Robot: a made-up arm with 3 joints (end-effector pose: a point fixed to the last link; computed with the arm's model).
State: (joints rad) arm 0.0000 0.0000 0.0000
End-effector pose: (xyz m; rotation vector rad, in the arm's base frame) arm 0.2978 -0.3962 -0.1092 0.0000 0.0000 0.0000
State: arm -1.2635 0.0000 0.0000
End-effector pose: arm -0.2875 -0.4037 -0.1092 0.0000 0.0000 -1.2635
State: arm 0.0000 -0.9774 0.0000
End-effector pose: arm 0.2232 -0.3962 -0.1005 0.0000 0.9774 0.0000
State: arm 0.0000 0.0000 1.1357
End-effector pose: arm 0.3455 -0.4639 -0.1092 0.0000 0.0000 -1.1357
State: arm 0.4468 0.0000 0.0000
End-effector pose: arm 0.4398 -0.2286 -0.1092 0.0000 0.0000 0.4468
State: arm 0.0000 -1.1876 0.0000
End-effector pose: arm 0.2105 -0.3962 -0.0896 0.0000 1.1876 0.0000
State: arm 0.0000 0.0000 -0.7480
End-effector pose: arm 0.2416 -0.3953 -0.1092 0.0000 0.0000 0.7480
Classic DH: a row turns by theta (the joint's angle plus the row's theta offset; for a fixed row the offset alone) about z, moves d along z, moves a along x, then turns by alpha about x. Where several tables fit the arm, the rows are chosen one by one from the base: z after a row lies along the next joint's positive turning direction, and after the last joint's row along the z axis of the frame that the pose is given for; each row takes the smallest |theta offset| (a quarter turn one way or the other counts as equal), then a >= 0, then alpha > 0; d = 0 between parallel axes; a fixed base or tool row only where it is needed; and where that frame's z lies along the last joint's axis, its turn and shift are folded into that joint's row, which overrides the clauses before.
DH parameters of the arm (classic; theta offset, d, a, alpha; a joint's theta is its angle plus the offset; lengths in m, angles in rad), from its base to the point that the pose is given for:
joint 1: 0 -0.0347 0.2687 1.5708
joint 2: 0 0.4674 -0.0001 1.5708
joint 3: -1.1816 0 0.077 3.1416
tool (fixed): -1.1816 -0.0745 0 0

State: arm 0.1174 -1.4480 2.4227
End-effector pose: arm 0.2597 -0.5134 -0.0685 -1.6758 0.5198 -1.8135
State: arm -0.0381 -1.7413 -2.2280
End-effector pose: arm 0.1892 -0.4954 0.0512 1.8430 0.8626 1.5240
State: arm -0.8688 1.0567 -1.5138
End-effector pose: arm -0.1382 -0.5089 -0.1319 -0.9974 -0.3978 0.5830
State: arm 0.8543 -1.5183 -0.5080
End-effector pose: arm 0.4221 -0.1106 -0.0294 -0.2791 1.5958 1.0751
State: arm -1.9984 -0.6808 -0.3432
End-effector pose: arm -0.4484 -0.0423 -0.0948 0.7020 0.2968 -1.5845
